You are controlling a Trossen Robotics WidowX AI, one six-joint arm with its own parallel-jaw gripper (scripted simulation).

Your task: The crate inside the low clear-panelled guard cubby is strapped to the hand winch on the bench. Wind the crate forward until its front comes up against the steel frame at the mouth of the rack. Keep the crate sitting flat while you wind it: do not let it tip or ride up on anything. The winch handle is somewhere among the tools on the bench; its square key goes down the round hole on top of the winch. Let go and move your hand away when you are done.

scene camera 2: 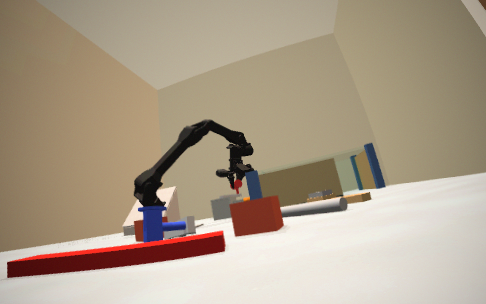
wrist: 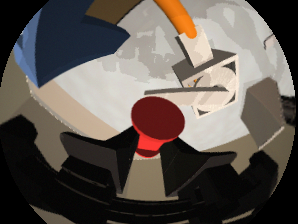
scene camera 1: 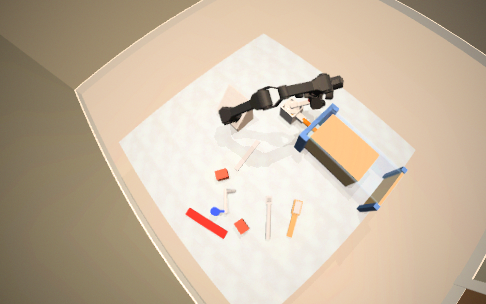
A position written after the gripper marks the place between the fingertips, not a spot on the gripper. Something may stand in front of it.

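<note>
A red knob (wrist: 158, 120) and a grey winch (wrist: 222, 70) can be seen, along with a blue peg (scene camera 2: 153, 228) and a long red bar (scene camera 2: 192, 246). The bar is out of frame in the wrist view. The gripper (wrist: 150, 125) is visible too.
</note>
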